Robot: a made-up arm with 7 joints.
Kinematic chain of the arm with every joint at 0, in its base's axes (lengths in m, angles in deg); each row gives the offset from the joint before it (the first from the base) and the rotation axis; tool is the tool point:
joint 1: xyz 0 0 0 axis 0 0.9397 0.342
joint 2: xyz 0 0 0 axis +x
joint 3: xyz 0 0 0 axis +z
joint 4: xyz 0.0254 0 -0.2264 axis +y
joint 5: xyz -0.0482 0 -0.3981 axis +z
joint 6: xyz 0 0 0 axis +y
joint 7: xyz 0 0 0 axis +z
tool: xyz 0 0 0
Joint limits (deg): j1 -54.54..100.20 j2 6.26..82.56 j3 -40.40..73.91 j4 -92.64..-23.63 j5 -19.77..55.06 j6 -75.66..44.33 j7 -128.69..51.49
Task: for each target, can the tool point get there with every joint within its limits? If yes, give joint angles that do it. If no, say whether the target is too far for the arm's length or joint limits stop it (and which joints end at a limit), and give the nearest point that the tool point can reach.
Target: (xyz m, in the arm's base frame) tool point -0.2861 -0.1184 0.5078
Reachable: no: joint limits stop it (at a limit: joint 1, joint 2, joint 4) | nearest point -0.0658 0.2807 0.4042 | short by 0.467 m
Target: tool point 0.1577 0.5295 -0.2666
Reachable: yes | joints 10.16 58.22 17.66 -39.74 -12.09 -45.45 -40.06
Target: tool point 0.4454 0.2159 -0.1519
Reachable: yes | joints -6.69 42.70 4.96 -85.67 18.46 0.09 28.54
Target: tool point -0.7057 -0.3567 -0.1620
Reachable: no: too far | nearest point -0.5651 -0.2279 -0.1270 | short by 0.194 m
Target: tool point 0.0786 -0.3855 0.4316
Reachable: no: joint limits stop it (at a limit: joint 1, joint 2, joint 4) | nearest point 0.3788 -0.3091 0.0866 | short by 0.464 m
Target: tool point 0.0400 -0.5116 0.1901
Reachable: no: joint limits stop it (at a limit: joint 1, joint 2, joint 3, joint 4) | nearest point 0.3373 -0.3626 0.0355 | short by 0.367 m
